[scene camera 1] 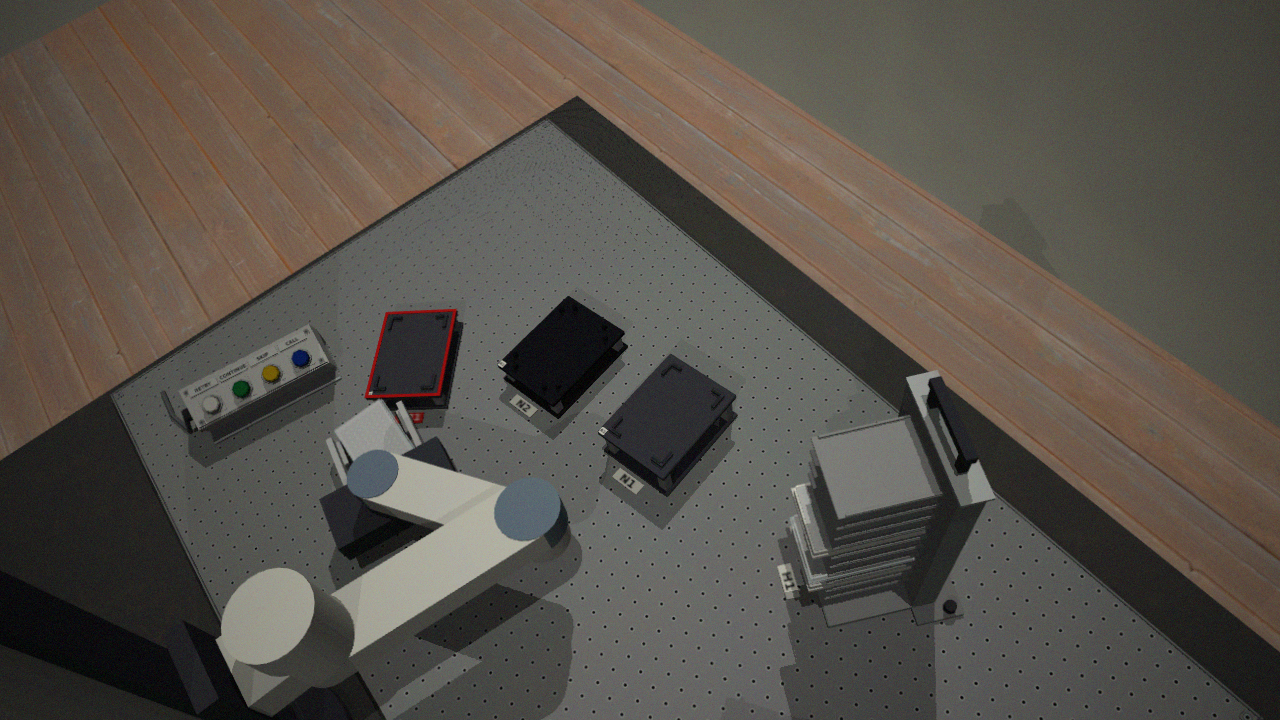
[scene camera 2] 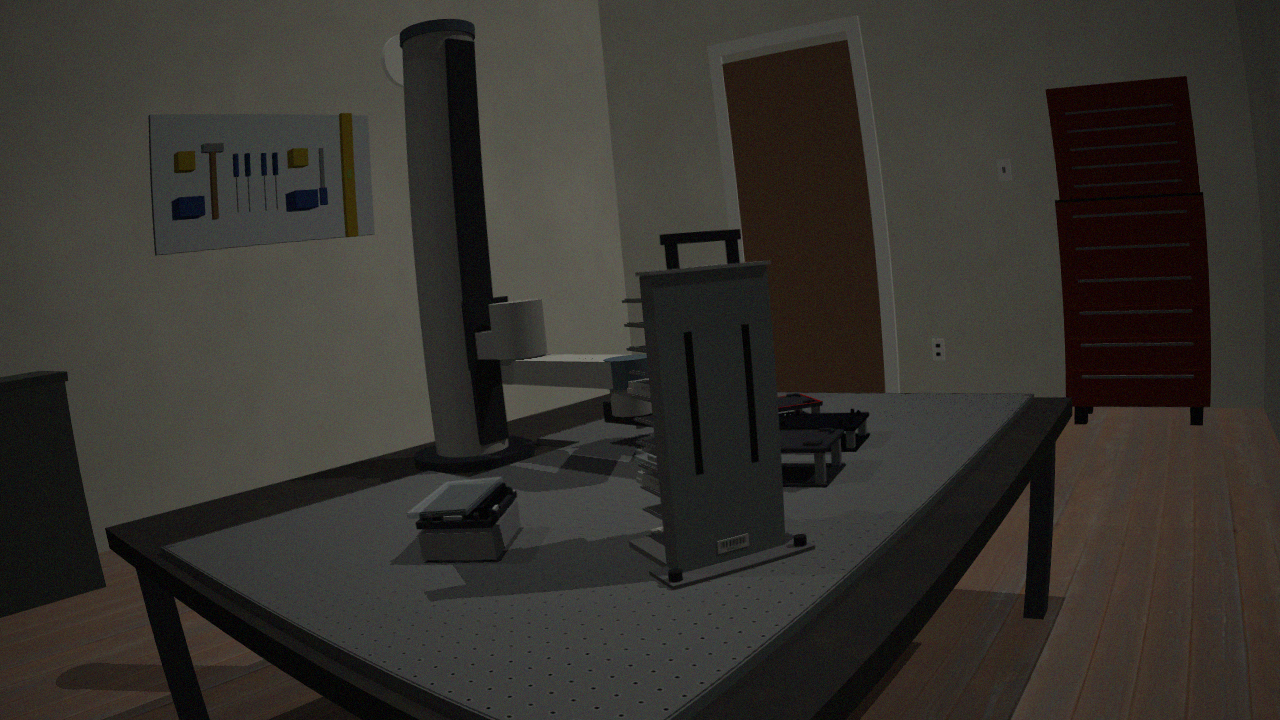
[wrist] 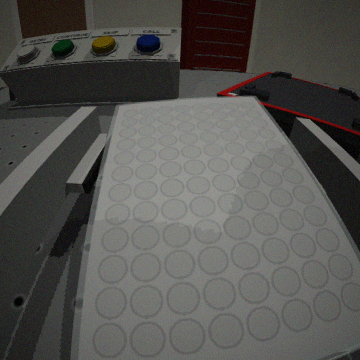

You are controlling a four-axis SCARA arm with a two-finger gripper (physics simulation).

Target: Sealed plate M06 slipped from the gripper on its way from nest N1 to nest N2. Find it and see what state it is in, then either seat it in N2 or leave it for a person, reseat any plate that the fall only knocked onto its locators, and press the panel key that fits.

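Frame: origin at the arm's base, x ahead, y left, z up, level; millimetres.
Seen in the pictures: gripper, fingertip midpoint: [scene camera 1: 366,423] [wrist: 197,125]; arm's base, origin of the base link: [scene camera 2: 474,458].
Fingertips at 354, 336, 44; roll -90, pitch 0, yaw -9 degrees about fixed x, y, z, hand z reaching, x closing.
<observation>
Pixels of each thing's top centre, then the offset from my fingertips to it, as dx, dy, dz. "pt": a spot on its surface instead.
- pale plate, middle of its top: [wrist: 213,139] [scene camera 1: 373,439] -5, -44, +14
- red-edged nest, middle of its top: [wrist: 313,87] [scene camera 1: 410,350] [scene camera 2: 774,400] +119, +57, +14
- Nest N2, middle of its top: [scene camera 1: 559,344] [scene camera 2: 818,414] +299, -104, +22
- nest N1, middle of its top: [scene camera 1: 666,411] [scene camera 2: 783,434] +341, -312, +34
- plate with a clear lid, middle of its top: [scene camera 2: 454,489] +122, -770, +52
- grey block, surface spot: [scene camera 2: 460,541] pt +162, -806, -3
- key panel, middle of its top: [wrist: 88,29] [scene camera 1: 246,364] -94, +188, +52
My gripper [scene camera 1: 371,433] [wrist: 197,125] is shut on a pale plate [scene camera 1: 365,424] [wrist: 210,225] with rows of round wells; its label does not show, so I cannot tell whether it is M06. It is beside the near end of the red-edged nest [scene camera 1: 413,353] [wrist: 315,97]. Nest N2 [scene camera 1: 563,353] [scene camera 2: 836,420] and nest N1 [scene camera 1: 671,420] [scene camera 2: 810,438] bear no plate. Another plate with a clear lid [scene camera 2: 460,495] sits tilted on a grey block [scene camera 2: 460,541]. The key panel [scene camera 1: 259,380] [wrist: 95,85] has white RETRY, green CONTINUE, yellow SKIP and blue CALL keys.
A tall rack H1 [scene camera 1: 953,537] [scene camera 2: 716,402] with a black handle holds several stacked plates at the right in scene camera 1. The arm's column [scene camera 2: 429,250] stands at the table's edge. The panel and red-edged nest lie just beyond the held plate.
</observation>
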